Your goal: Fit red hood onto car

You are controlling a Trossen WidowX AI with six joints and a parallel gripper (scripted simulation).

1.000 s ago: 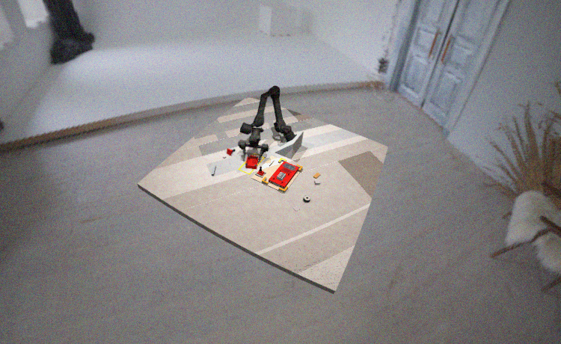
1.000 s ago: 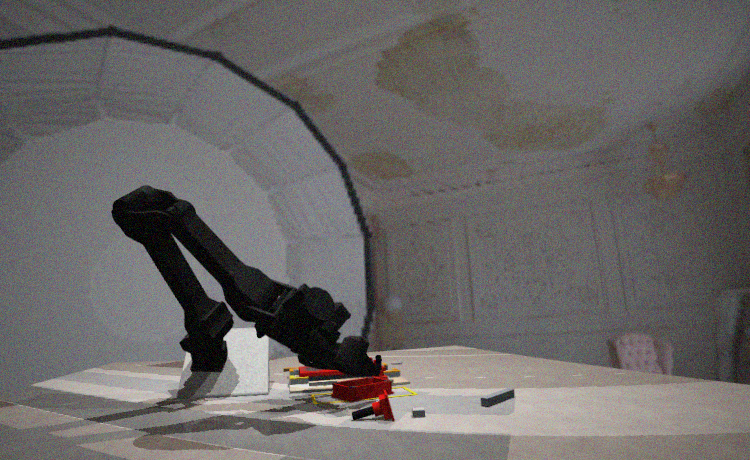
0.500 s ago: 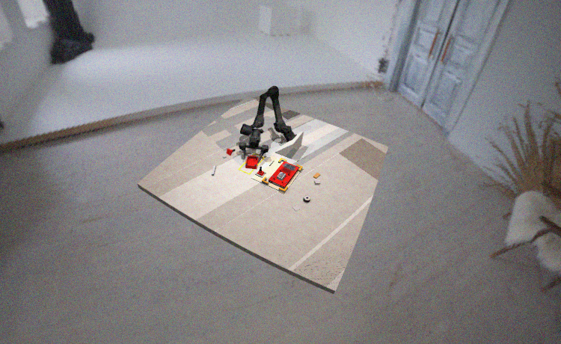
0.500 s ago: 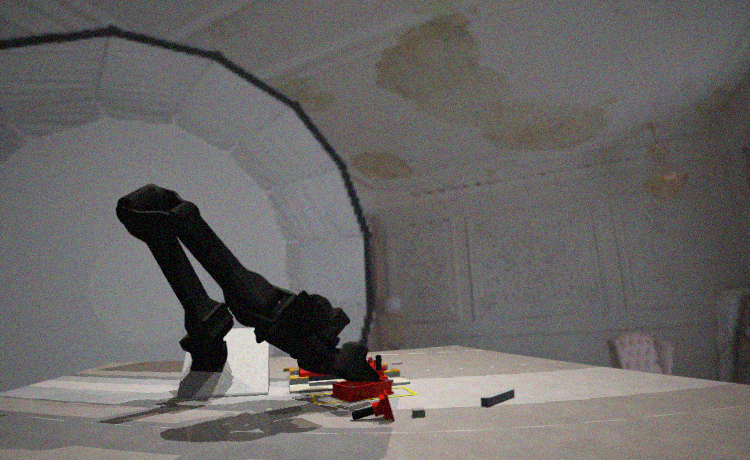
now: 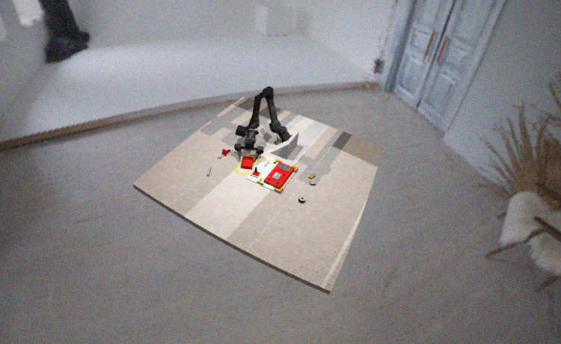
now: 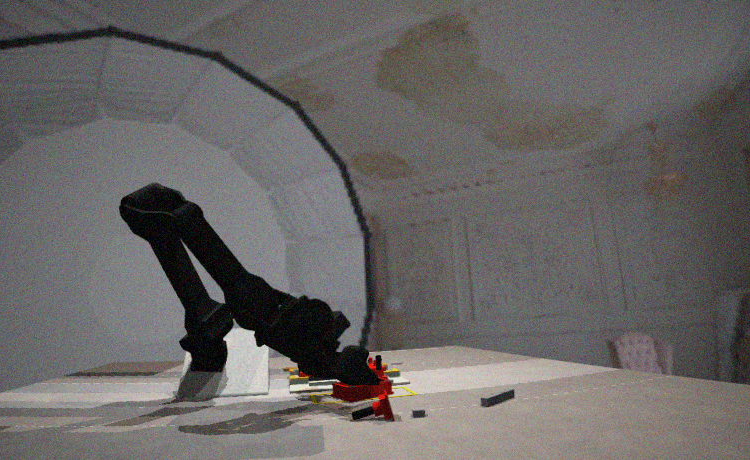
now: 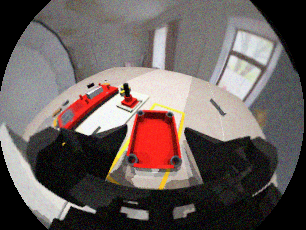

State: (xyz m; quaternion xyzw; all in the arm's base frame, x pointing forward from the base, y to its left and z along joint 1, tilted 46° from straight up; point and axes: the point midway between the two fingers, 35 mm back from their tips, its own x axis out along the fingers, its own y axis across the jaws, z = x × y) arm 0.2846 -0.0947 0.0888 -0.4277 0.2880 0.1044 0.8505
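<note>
Now: gripper tip 2 cm above the red hood and 1 cm past it. From my gripper tip the other things lie so: black-and-white wheel 43 cm to the left, 7 cm ahead, 2 cm below; then grey engine block 23 cm to the left, 2 cm ahead.
</note>
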